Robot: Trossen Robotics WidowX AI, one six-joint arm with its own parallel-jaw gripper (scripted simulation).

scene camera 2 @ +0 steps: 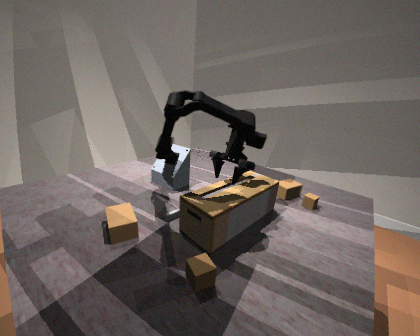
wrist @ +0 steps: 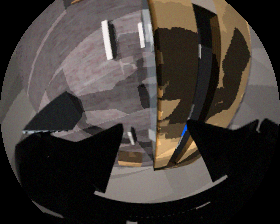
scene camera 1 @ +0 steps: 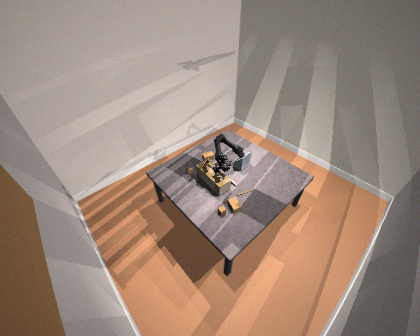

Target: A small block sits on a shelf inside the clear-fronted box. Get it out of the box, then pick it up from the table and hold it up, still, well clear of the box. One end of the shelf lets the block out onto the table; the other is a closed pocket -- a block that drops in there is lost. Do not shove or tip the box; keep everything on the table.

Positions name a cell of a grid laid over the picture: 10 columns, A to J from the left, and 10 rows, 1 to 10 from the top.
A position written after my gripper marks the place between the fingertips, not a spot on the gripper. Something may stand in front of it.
I see my gripper (scene camera 2: F6) and a box (scene camera 2: C7).
My gripper shows as well in the wrist view (wrist: F6).
